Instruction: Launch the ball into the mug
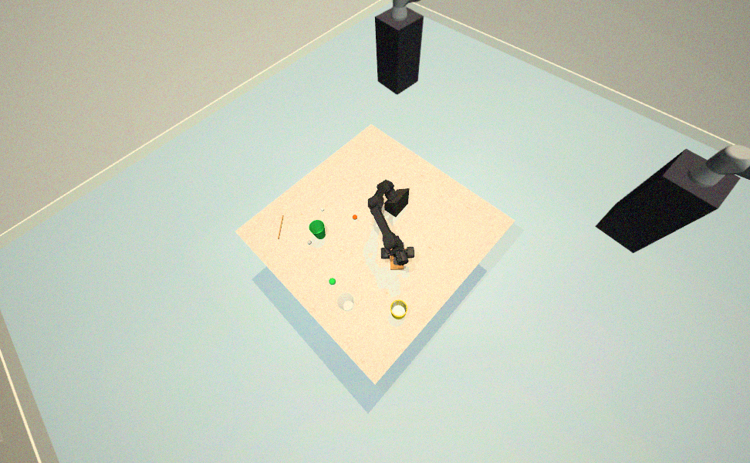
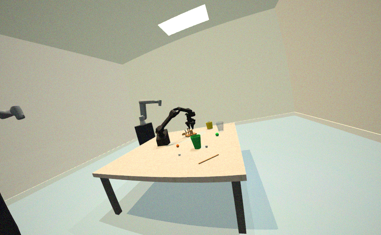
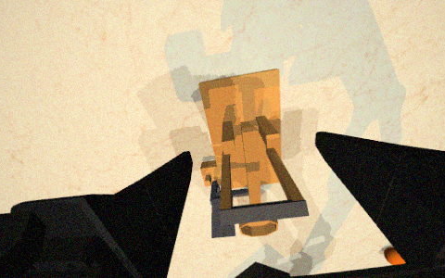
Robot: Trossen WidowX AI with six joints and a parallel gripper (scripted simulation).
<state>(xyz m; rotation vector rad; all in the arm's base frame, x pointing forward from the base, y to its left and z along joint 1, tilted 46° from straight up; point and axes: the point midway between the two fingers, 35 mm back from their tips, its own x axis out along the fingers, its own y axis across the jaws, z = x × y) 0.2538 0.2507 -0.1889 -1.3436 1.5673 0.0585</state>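
My gripper tip is now 1 cm past the orange ball, 42 cm to the left of it and 7 cm above it. Round my gripper tip: wooden catapult 5 cm behind, 4 cm to the right, 3 cm below; then yellow mug 20 cm ahead, 22 cm to the left, 5 cm below; then clear cup 39 cm ahead, 5 cm below.
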